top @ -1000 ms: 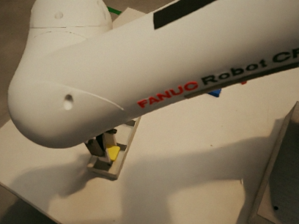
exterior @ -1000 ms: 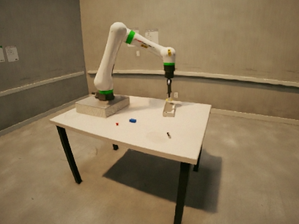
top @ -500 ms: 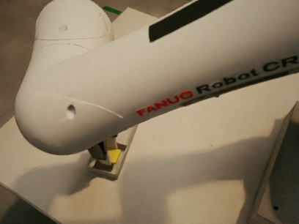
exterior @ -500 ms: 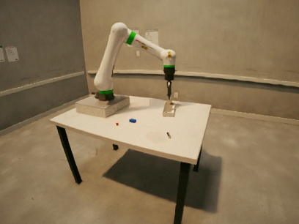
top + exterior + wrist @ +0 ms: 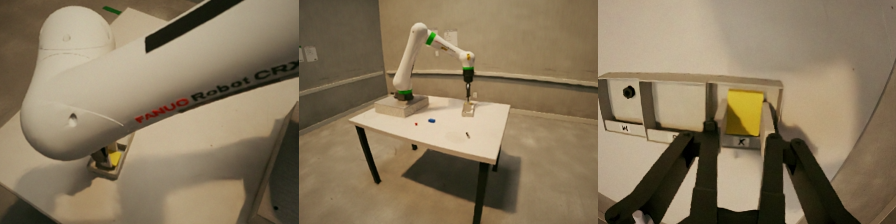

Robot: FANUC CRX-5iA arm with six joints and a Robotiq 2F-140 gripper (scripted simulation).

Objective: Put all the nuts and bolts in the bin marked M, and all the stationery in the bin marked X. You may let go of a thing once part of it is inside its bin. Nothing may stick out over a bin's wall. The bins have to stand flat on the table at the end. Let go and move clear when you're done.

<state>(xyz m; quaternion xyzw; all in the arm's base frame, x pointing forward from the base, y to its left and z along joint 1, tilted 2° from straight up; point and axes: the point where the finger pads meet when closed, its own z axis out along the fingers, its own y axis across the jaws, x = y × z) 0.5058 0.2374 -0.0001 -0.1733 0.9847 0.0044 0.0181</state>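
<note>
The yellow pad is 30 mm below my hand. Round my hand: pale bin (40 mm ahead, 80 mm to the right, 40 mm below); then grey item (40 mm below); then black nut (50 mm ahead, 160 mm to the right, 50 mm below).
</note>
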